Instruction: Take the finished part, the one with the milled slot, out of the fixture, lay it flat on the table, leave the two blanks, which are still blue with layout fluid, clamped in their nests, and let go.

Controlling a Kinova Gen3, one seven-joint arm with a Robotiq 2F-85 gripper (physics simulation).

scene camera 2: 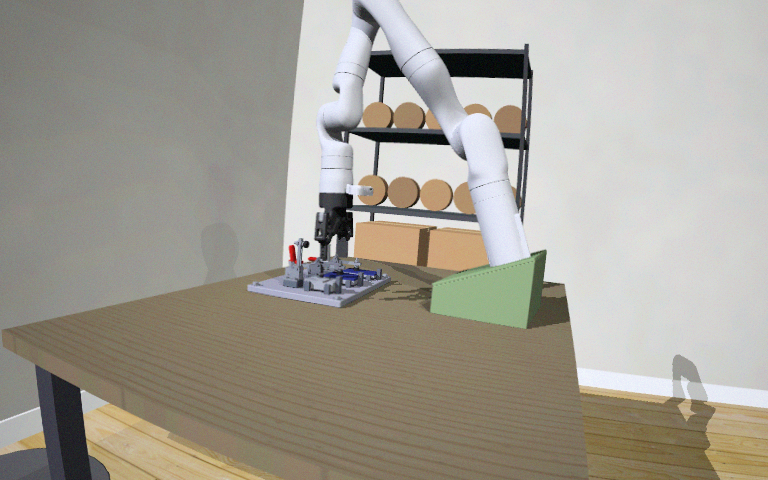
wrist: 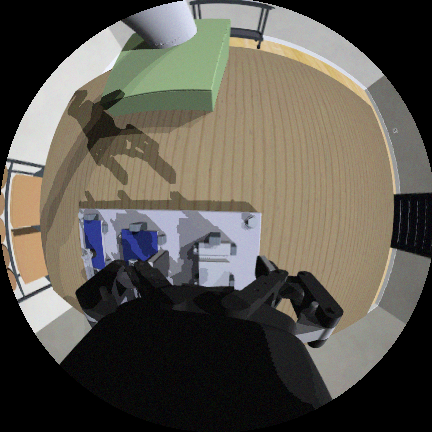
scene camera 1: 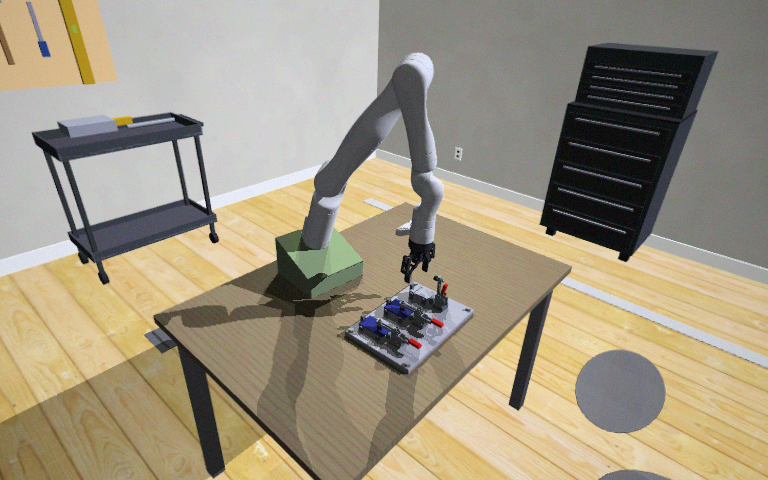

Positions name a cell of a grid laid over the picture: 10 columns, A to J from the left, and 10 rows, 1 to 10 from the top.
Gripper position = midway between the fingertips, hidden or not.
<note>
In view: my gripper (scene camera 2: E6), a finished part (wrist: E7), a blue blank (wrist: D6), a blue blank (wrist: C6) and a fixture plate (scene camera 2: D6).
My gripper shows as well in the wrist view (wrist: E7) and in scene camera 1 (scene camera 1: F6). The fixture plate is seen too in the wrist view (wrist: E6).
</note>
